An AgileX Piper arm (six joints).
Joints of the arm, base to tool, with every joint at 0 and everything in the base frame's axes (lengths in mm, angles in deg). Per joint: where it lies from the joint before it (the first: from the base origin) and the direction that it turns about. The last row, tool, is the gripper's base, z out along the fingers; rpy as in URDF.
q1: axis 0 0 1 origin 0 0 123
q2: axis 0 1 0 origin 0 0 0
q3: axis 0 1 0 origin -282.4 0 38.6
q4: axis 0.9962 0 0.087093 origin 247.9 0 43.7
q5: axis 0 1 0 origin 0 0 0
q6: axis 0.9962 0 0.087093 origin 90.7 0 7.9
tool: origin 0 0 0 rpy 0 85.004 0
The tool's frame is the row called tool.
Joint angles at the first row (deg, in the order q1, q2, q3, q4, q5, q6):
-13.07, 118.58, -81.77, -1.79, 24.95, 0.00
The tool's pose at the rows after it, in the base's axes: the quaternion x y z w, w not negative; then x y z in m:
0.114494, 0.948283, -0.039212, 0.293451, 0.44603, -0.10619, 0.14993
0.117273, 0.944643, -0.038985, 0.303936, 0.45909, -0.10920, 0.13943
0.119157, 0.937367, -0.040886, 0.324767, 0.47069, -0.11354, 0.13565
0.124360, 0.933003, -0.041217, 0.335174, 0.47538, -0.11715, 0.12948
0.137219, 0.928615, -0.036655, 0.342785, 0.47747, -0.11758, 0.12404
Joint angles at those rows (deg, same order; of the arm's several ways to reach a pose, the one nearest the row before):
-13.25, 122.32, -84.89, -1.79, 23.14, 1.95
-13.25, 125.61, -87.98, -1.79, 21.70, 2.35
-13.45, 127.90, -90.74, -1.79, 19.63, 2.52
-13.74, 129.36, -91.64, -1.79, 17.81, 2.95
-13.74, 130.19, -91.64, -1.79, 16.12, 4.61

